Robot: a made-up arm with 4 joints.
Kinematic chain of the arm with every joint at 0, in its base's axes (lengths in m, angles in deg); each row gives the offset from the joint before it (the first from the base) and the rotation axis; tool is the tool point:
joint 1: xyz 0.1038 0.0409 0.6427 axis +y
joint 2: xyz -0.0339 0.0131 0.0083 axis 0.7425 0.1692 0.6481
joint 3: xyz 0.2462 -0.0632 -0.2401 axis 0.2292 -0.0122 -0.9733
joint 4: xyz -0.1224 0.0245 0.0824 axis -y
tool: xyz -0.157 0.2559 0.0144
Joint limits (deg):
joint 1: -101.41..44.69
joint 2: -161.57..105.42
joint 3: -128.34..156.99
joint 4: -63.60..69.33
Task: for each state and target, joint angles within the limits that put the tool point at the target. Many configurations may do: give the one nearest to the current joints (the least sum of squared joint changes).
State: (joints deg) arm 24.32 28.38 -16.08 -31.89
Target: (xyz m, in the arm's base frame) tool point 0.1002 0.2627 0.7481
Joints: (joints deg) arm 39.79 32.90 0.26 -53.39
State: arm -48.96 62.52 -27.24 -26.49
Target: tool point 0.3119 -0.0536 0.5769
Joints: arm -87.94 65.20 -76.29 -28.92
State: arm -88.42 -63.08 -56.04 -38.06
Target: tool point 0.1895 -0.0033 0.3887
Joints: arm -101.41 -80.23 -65.78 -16.07
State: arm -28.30 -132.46 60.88 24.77
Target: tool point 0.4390 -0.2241 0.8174
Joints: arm -16.69 -89.66 73.73 16.44
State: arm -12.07 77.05 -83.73 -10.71
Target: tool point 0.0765 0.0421 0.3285
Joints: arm -1.34 83.74 -82.25 -1.12
